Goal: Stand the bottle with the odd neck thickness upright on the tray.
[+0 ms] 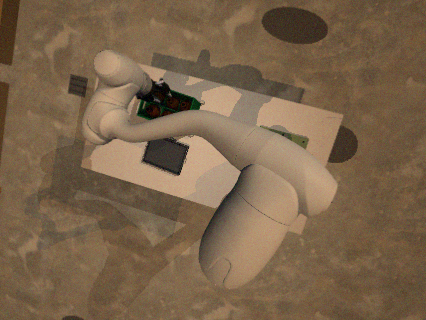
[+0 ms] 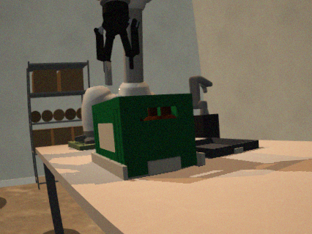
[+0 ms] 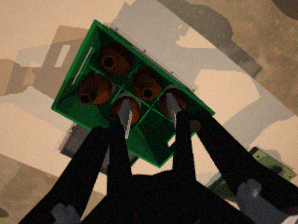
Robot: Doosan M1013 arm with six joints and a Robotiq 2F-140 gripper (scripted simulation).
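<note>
Now: hand 170 mm above the brown bottle. The rest, counted from my hand: green crate 170 mm below, 40 mm to the left; then dark tray 310 mm to the left, 240 mm below, 20 mm behind.
</note>
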